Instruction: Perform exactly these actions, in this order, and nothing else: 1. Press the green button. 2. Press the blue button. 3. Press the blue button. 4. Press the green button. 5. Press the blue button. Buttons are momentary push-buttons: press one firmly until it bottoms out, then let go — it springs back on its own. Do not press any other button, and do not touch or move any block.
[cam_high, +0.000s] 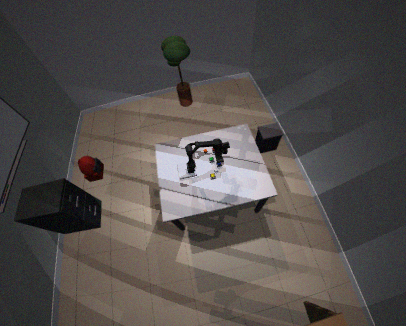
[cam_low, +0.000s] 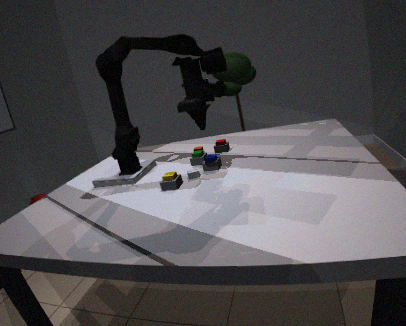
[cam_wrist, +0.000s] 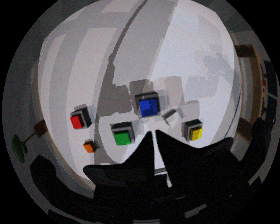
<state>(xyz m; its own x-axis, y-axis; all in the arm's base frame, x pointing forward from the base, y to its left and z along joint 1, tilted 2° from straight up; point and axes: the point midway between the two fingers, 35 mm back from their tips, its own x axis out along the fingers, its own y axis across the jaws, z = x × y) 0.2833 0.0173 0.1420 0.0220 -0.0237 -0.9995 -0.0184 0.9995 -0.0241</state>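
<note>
My gripper tip is 90 mm above the blue button. From my gripper tip the other things lie so: green button (60 mm behind, 60 mm to the left, 90 mm below); then grey block (40 mm behind, 60 mm to the right, 110 mm below); then yellow button (80 mm behind, 120 mm to the right, 90 mm below).
</note>
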